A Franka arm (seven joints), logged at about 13 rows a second.
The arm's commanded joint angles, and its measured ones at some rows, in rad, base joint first. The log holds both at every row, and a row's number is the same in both.
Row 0, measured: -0.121 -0.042 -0.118 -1.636 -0.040 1.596 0.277
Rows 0 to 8, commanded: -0.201 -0.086 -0.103 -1.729 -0.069 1.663 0.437; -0.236 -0.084 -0.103 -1.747 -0.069 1.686 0.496; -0.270 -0.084 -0.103 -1.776 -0.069 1.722 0.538; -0.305 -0.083 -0.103 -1.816 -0.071 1.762 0.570; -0.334 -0.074 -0.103 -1.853 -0.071 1.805 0.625; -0.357 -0.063 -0.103 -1.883 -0.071 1.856 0.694; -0.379 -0.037 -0.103 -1.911 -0.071 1.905 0.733; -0.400 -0.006 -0.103 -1.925 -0.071 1.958 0.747; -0.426 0.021 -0.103 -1.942 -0.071 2.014 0.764
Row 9, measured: -0.378 -0.015 -0.121 -1.900 -0.063 1.917 0.707
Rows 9 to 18, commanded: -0.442 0.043 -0.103 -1.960 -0.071 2.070 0.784; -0.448 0.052 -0.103 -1.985 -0.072 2.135 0.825; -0.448 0.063 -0.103 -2.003 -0.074 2.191 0.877; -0.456 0.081 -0.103 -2.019 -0.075 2.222 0.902; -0.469 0.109 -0.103 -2.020 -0.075 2.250 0.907; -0.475 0.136 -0.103 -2.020 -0.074 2.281 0.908; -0.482 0.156 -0.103 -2.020 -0.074 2.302 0.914; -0.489 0.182 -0.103 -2.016 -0.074 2.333 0.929; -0.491 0.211 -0.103 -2.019 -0.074 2.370 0.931; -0.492 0.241 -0.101 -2.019 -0.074 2.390 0.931
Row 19, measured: -0.472 0.196 -0.121 -2.011 -0.064 2.329 0.905
